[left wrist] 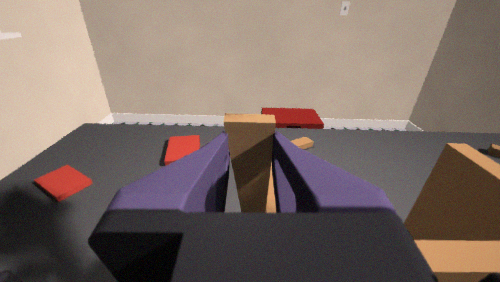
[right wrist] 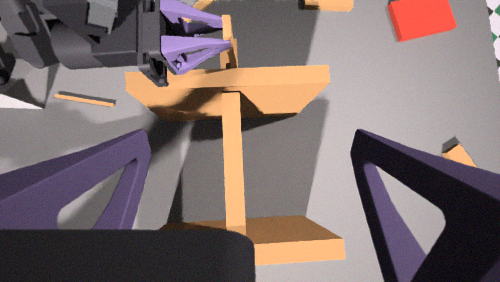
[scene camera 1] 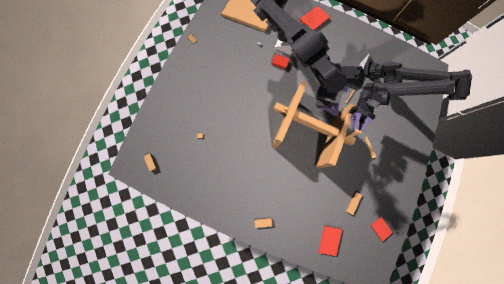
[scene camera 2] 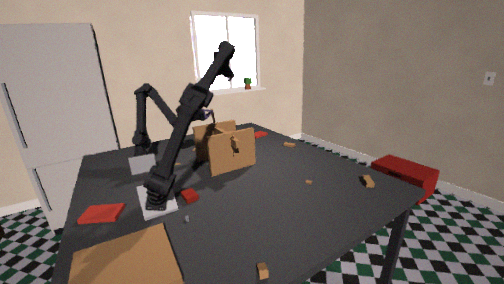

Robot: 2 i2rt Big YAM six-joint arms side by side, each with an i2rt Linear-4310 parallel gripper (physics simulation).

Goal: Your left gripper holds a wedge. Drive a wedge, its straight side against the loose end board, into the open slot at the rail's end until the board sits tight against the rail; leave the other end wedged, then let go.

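Pixels of known places: left gripper, fingertip midpoint: (left wrist: pixel 250 140) (right wrist: pixel 230 33) (scene camera 1: pixel 356 132) (scene camera 2: pixel 212 111); right gripper, fingertip midpoint: (right wrist: pixel 250 141) (scene camera 1: pixel 340 102) (scene camera 2: pixel 219 83); left arm's base, link origin: (scene camera 1: pixel 369 71); right arm's base, link origin: (scene camera 2: pixel 157 197).
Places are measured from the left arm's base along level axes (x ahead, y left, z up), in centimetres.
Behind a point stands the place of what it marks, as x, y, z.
Observation:
My left gripper (scene camera 1: pixel 359 125) @[46.2, -16.7, 25.4] (left wrist: pixel 250 140) @[46.2, -16.7, 25.4] (right wrist: pixel 230 33) @[46.2, -16.7, 25.4] is shut on a wooden wedge (left wrist: pixel 250 150) @[45.5, -16.6, 25.1] (right wrist: pixel 226 22) @[45.9, -16.1, 27.0], upright between the fingertips, over the rail's protruding end outside the loose end board (scene camera 1: pixel 332 150) @[53.6, -22.8, 15.6] (right wrist: pixel 280 75) @[52.7, -21.0, 17.5]. Whether the wedge's tip is in the slot is hidden. The rail (scene camera 1: pixel 310 121) @[42.5, -34.7, 15.5] (right wrist: pixel 233 160) @[42.6, -31.1, 15.4] runs to the other end board (scene camera 1: pixel 290 117) @[43.1, -44.3, 17.4] (scene camera 2: pixel 220 155) @[30.9, -43.4, 5.4] (right wrist: pixel 300 250) @[48.1, -45.8, 17.5]. A second wedge (scene camera 2: pixel 234 144) @[36.7, -49.8, 12.0] sits in the rail's end there. My right gripper (scene camera 1: pixel 327 107) (right wrist: pixel 250 141) @[43.1, -32.0, 45.0] is open and empty, above the rail between the boards.
A thin wooden strip (scene camera 1: pixel 370 147) @[43.6, 6.7, -5.5] and a wooden block (scene camera 1: pixel 354 204) @[76.2, 1.1, -4.6] lie near the loose board. Two red blocks (scene camera 1: pixel 330 241) @[97.5, -8.7, -4.6] (scene camera 1: pixel 381 229) @[87.5, 19.9, -5.0] lie lower down in scene camera 1. Another thin strip (scene camera 1: pixel 350 96) @[16.1, -8.5, -5.6] (right wrist: pixel 85 100) @[14.9, -8.2, -5.5] lies near the left arm. A small red block (scene camera 1: pixel 280 61) @[4.5, -52.3, -3.9] lies beside the right arm.

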